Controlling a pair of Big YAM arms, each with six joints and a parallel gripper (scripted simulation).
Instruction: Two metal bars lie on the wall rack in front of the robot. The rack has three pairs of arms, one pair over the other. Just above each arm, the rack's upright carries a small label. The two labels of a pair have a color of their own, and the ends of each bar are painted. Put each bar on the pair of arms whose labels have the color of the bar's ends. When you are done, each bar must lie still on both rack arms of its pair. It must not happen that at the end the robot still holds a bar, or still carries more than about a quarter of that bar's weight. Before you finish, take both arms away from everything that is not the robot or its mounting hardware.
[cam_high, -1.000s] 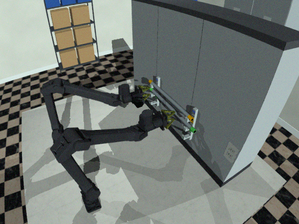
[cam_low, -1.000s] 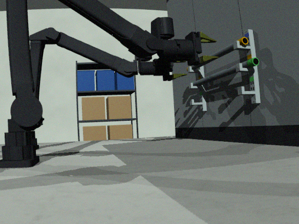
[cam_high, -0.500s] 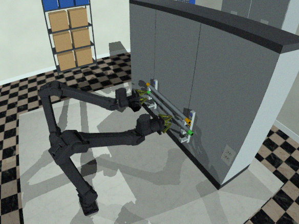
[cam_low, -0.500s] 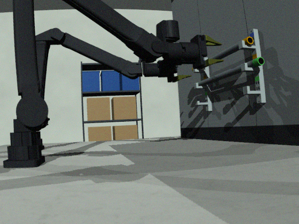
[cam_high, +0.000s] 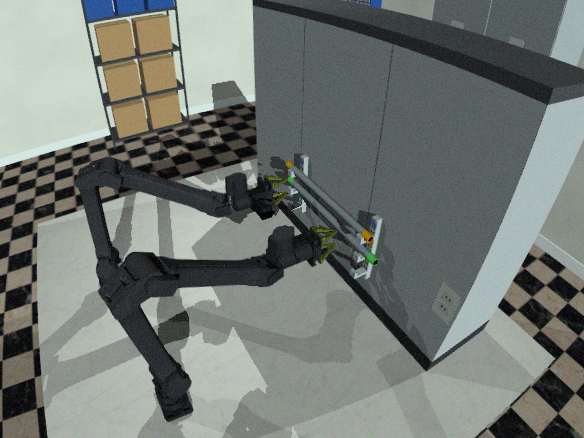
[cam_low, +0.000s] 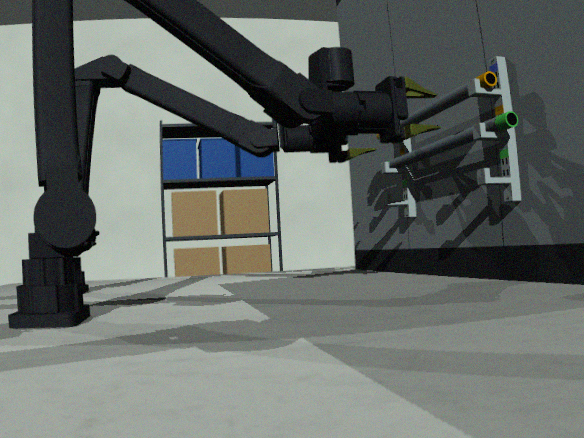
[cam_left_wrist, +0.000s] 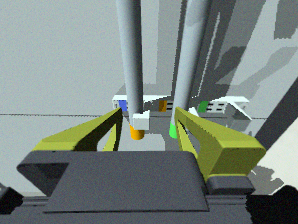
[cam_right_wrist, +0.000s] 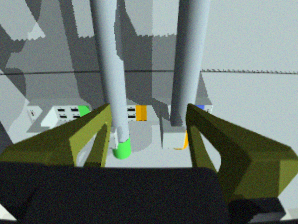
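The green-ended bar lies 6 cm ahead of my left hand, 17 cm to the right of it and 5 cm below it. Round my left hand: grey cabinet wall: 25 cm ahead, 15 cm to the right, 14 cm above; then orange-ended bar: 5 cm ahead, 15 cm to the right, 2 cm above; then wall outlet: 2 cm ahead, 67 cm to the right, 1 cm below.
My right hand is 13 cm to the right of the green-ended bar, 10 cm short of it and 4 cm above it. From my right hand the other things lie so: grey cabinet wall (29 cm ahead, 15 cm above, 14 cm to the left); orange-ended bar (14 cm to the left, 9 cm ahead, 4 cm above); wall outlet (38 cm to the right, 6 cm ahead).
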